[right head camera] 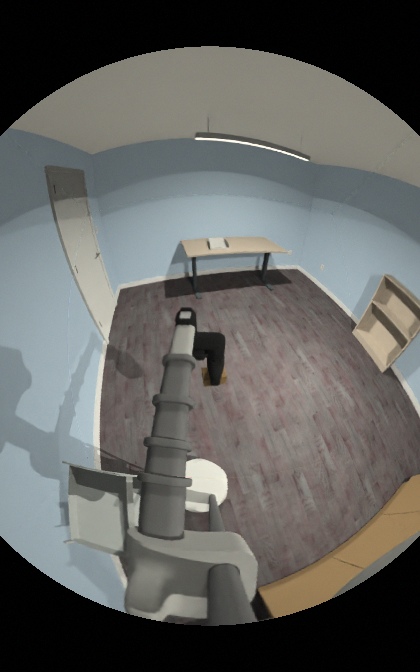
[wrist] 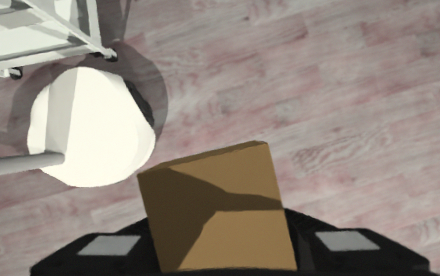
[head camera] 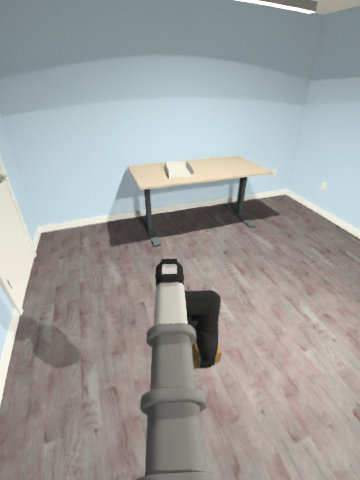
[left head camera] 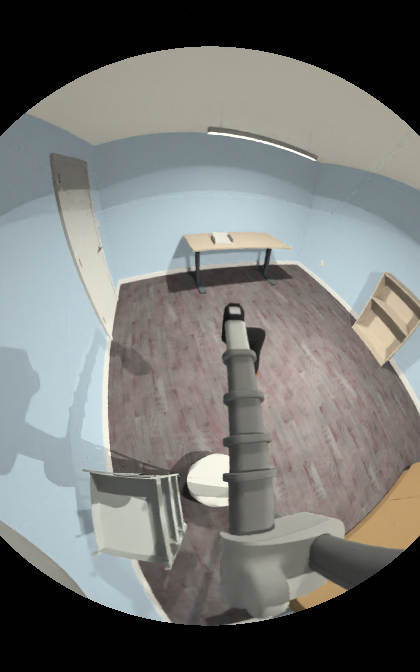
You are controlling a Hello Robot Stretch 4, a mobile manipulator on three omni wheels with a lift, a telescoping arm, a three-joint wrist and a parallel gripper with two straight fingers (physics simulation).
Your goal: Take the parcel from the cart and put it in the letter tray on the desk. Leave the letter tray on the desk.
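Frame: origin at the robot's base, x ahead, y left, z up, level; metres.
Seen in the pictures: gripper, between the fingertips: [wrist: 226, 226].
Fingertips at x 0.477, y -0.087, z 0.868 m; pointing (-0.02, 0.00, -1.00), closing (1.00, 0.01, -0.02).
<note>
A point is followed by its place in that frame.
The parcel, a brown box [wrist: 225, 200] @(x 0.477, y -0.058, z 0.918 m) [right head camera: 206, 376] [head camera: 197, 356] @(x 0.450, y -0.066, z 0.919 m), is between the two fingers of my gripper [wrist: 226, 226] @(x 0.477, y -0.087, z 0.868 m) in the wrist view. The gripper is shut on it and holds it above the floor, away from the desk. The letter tray [head camera: 178, 170] @(x 2.754, y -0.126, z 0.695 m) [left head camera: 221, 238] [right head camera: 217, 243] is white and sits on the left half of the desk [head camera: 225, 169] @(x 2.780, y -0.664, z 0.692 m) [left head camera: 255, 241] [right head camera: 255, 245], by the far wall. The grey-white cart [left head camera: 122, 525] [right head camera: 95, 517] [wrist: 60, 52] @(x -0.091, y 0.264, z 0.155 m) stands at the lower left, beside my base.
My base [left head camera: 210, 475] [right head camera: 210, 480] [wrist: 95, 130] @(x 0.050, y -0.008, z 0.187 m) is close to the cart. A door [left head camera: 82, 240] is in the left wall. A low wooden bookshelf [left head camera: 376, 302] stands at the right wall. An orange-brown cabinet [left head camera: 395, 505] [right head camera: 350, 550] is at the lower right. Desk legs [head camera: 148, 215] @(x 2.621, y 0.234, z 0.209 m) [head camera: 242, 200] @(x 2.972, y -0.980, z 0.214 m) reach the floor.
</note>
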